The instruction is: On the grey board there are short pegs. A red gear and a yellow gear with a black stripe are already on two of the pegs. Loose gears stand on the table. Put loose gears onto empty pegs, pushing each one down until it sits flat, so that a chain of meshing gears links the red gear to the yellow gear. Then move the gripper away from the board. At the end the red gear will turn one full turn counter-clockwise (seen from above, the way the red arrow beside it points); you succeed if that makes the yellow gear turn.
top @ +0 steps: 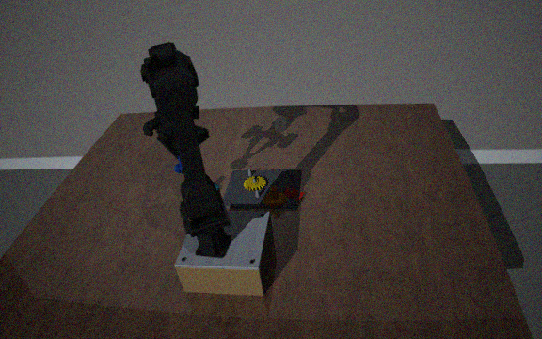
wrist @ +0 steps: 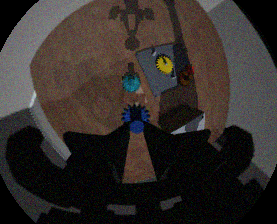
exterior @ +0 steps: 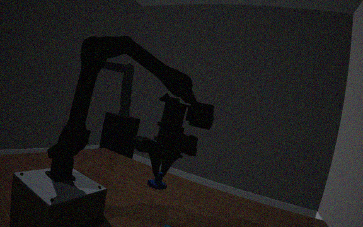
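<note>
Now: the orange gear 30 mm ahead of my gripper tip, 230 mm to the right of it and 130 mm below it. Round my gripper tip: red gear: 70 mm ahead, 260 mm to the right, 140 mm below; then blue gear: 10 mm below; then teal gear: 70 mm ahead, 20 mm to the right, 140 mm below.
</note>
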